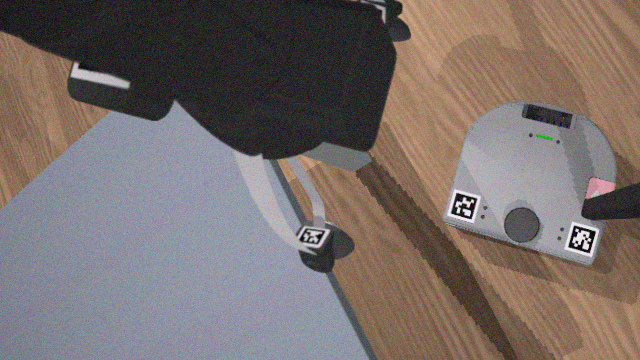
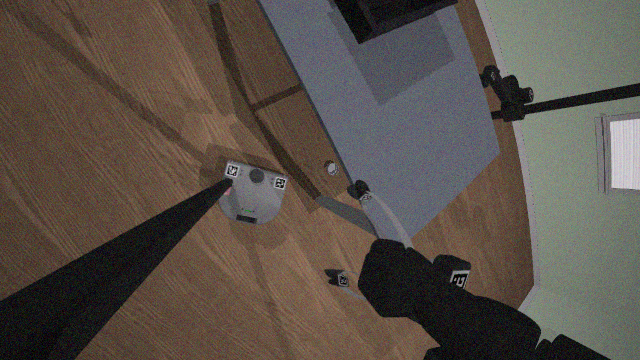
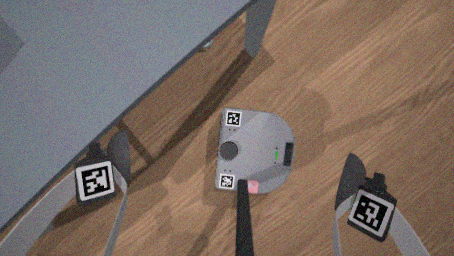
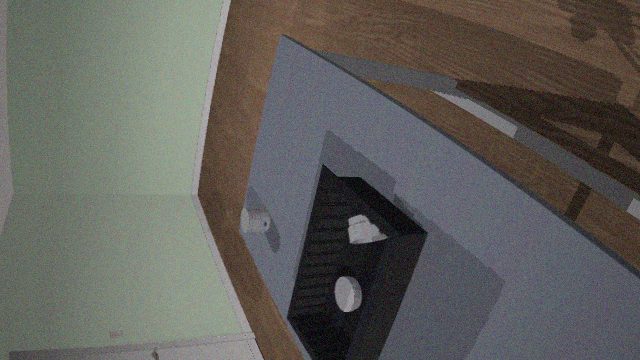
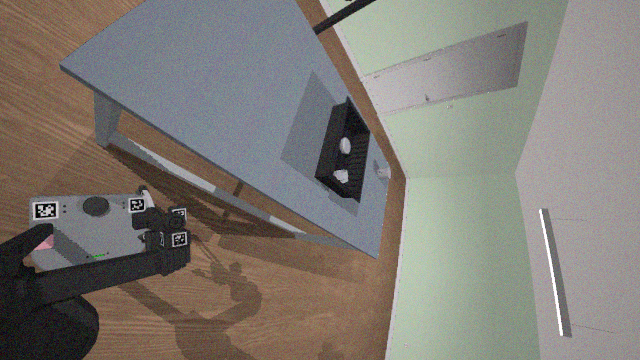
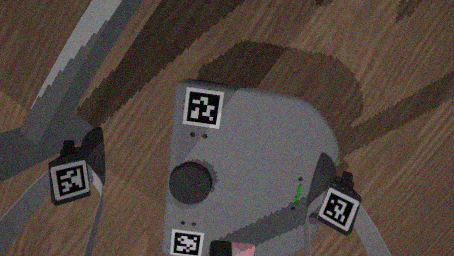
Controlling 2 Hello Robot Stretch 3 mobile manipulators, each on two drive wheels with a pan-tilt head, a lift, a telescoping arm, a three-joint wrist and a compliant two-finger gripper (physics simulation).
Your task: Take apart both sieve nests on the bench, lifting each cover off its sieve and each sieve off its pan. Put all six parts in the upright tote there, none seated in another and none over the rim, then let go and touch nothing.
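A white banded stack [image 4: 255, 221] [image 5: 383, 172] stands upright near the bench's back edge, outside the black tote [image 4: 400, 270] [image 5: 330, 145]. In the tote lie a stepped white clump [image 4: 364, 230] [image 5: 341, 175], whose parts I cannot separate, and a round white piece [image 4: 347, 294] [image 5: 345, 145] apart from it. A small round pale thing [image 2: 331, 167] [image 3: 206, 45] shows low beside the bench edge; what it is, I cannot tell. The r1 gripper [image 2: 347, 233] [image 3: 234, 169] is open and empty at the bench's end. The r2 gripper [image 6: 209, 167] [image 5: 144, 214] is open and empty above its base, off the bench.
The blue-grey bench [image 1: 150, 250] [image 2: 425, 125] [image 4: 300, 100] [image 5: 200, 75] has legs and a lower rail. The r1 base [image 3: 260, 135] and r2 base [image 6: 250, 135] stand on the wooden floor. A dark arm [image 2: 580, 97] extends past the bench's far side. Green walls stand beyond.
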